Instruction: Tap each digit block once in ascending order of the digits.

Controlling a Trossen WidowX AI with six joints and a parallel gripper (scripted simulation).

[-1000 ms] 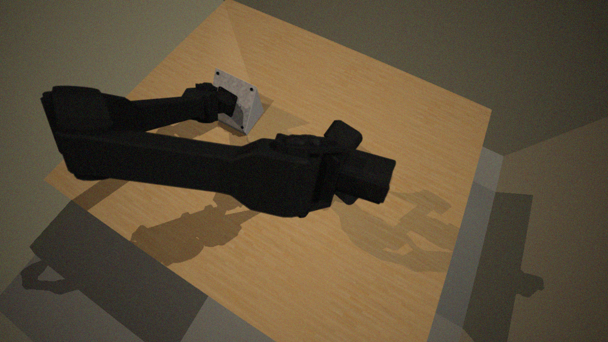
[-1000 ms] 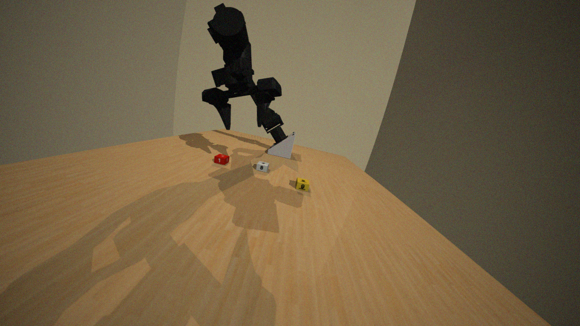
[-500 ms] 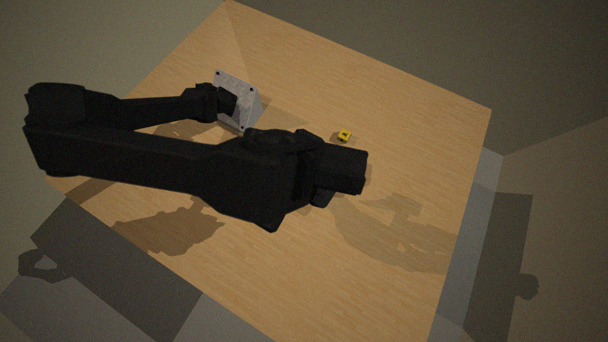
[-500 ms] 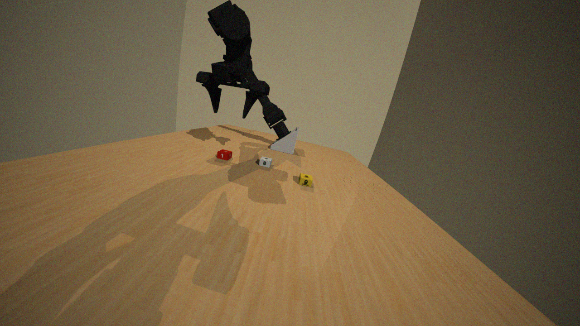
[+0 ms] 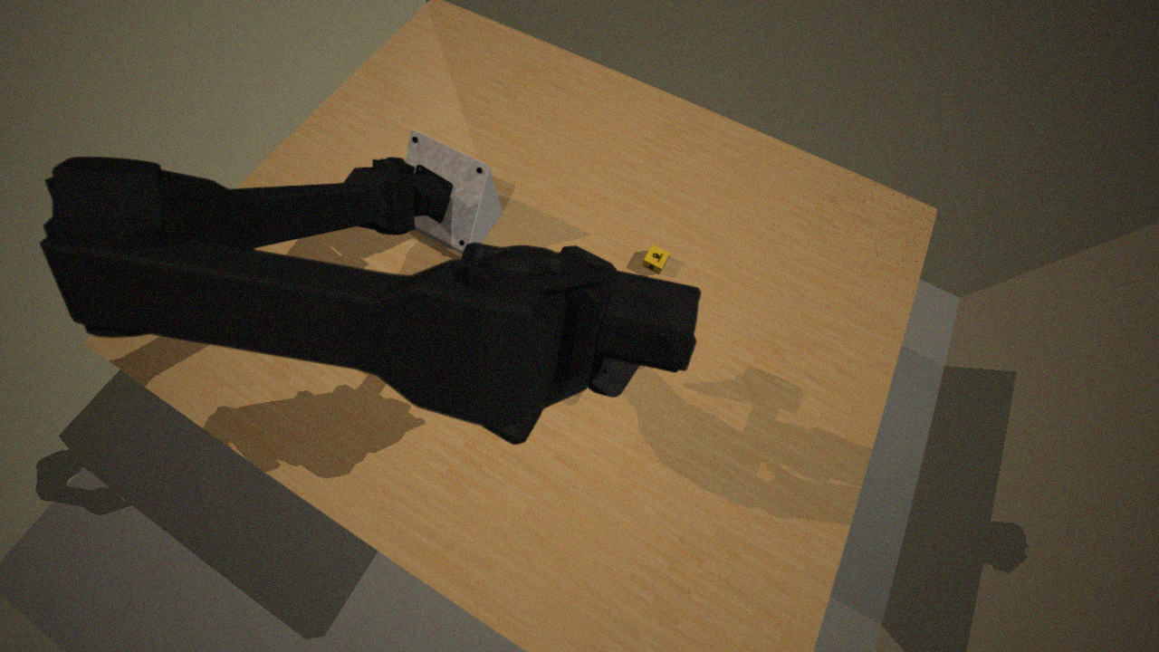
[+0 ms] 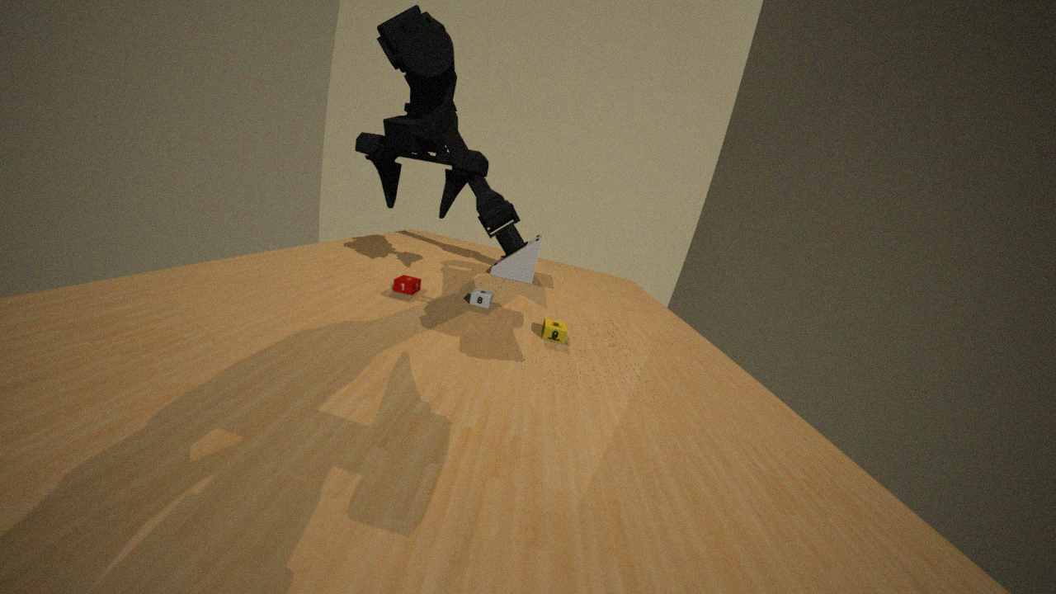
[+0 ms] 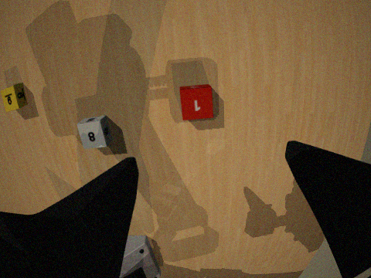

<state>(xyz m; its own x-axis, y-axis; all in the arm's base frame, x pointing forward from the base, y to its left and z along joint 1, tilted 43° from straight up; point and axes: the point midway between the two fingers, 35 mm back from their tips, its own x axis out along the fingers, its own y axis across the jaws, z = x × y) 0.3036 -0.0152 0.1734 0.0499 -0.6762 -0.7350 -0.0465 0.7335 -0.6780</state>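
The red block marked 1 lies 110 mm below my gripper tip. From my gripper tip the other things lie so: grey block marked 8: 30 mm behind, 120 mm to the left, 110 mm below; then yellow block marked 9: 30 mm ahead, 250 mm to the left, 110 mm below.
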